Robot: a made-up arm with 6 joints. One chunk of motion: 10 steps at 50 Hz.
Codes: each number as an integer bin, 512 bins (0 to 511) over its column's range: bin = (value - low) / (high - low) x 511, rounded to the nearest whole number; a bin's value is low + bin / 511 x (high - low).
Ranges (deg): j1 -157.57..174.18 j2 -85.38..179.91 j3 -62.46..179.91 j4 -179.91..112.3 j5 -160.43..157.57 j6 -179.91..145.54
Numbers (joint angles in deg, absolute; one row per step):
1: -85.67 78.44 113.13 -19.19 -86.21 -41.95
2: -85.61 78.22 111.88 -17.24 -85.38 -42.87
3: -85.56 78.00 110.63 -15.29 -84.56 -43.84
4: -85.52 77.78 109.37 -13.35 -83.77 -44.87
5: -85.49 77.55 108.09 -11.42 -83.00 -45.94
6: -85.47 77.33 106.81 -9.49 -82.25 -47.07
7: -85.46 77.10 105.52 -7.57 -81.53 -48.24
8: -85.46 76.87 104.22 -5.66 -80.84 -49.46
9: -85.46 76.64 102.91 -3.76 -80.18 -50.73
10: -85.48 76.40 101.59 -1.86 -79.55 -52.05
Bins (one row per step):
1: 111 316 370 281 119 217
2: 111 315 368 284 121 215
3: 111 315 365 288 122 214
4: 111 314 362 291 123 212
5: 111 314 360 295 124 210
6: 111 313 357 298 126 209
7: 111 313 354 301 127 207
8: 111 313 351 305 128 205
9: 111 312 349 308 129 203
10: 111 312 346 311 130 201

